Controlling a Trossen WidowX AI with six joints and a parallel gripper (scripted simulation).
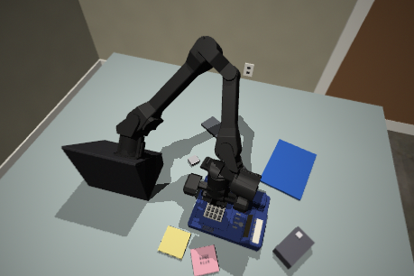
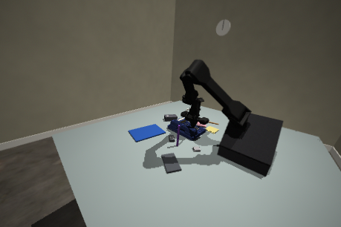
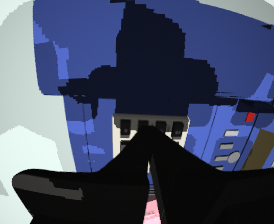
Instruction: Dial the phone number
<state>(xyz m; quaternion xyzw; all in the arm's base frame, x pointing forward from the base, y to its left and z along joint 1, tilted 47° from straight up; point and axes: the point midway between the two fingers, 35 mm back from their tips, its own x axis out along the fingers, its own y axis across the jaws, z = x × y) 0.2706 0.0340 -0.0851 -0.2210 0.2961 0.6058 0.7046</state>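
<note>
Now: the dark blue desk phone 50 mm ahead of my hand, 10 mm to the right of it and 40 mm below it. Also, from my hand: handset: 50 mm ahead, 50 mm to the left, 20 mm below; small grey item: 100 mm behind, 160 mm to the left, 60 mm below; purple pen: 200 mm to the left.
</note>
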